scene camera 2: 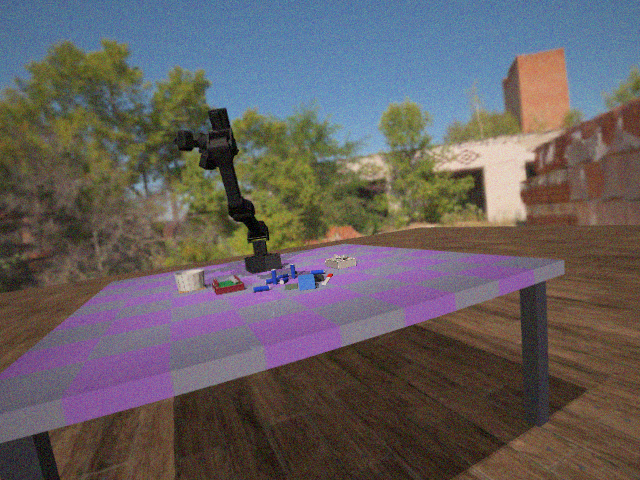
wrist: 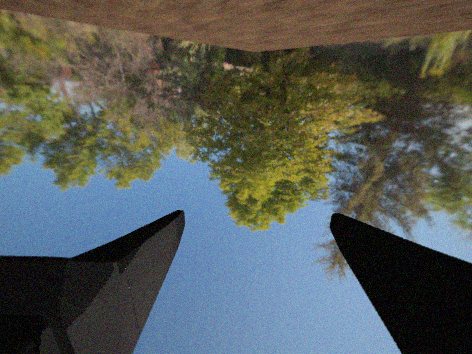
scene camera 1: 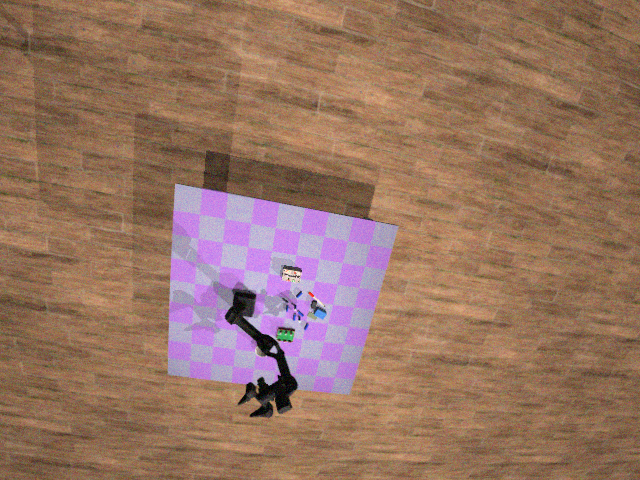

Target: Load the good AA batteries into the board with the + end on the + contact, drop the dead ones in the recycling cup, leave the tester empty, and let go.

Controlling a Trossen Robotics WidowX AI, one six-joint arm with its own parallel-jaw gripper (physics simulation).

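My gripper is open and empty, high up and beyond the table edge, away from the objects. Several blue batteries lie or stand mid-table, among them one lying apart, one at the back and an upright one. Their + ends are too small to tell. A green board with red walls sits near the whitish cup, which the arm partly covers in scene camera 1. A blue block, perhaps the tester, stands beside the batteries.
A cream box with dark and red marks sits apart from the batteries. A red-tipped white piece lies by the blue block. The arm's base stands on the checkered table. Sky, trees and floor show in the wrist view.
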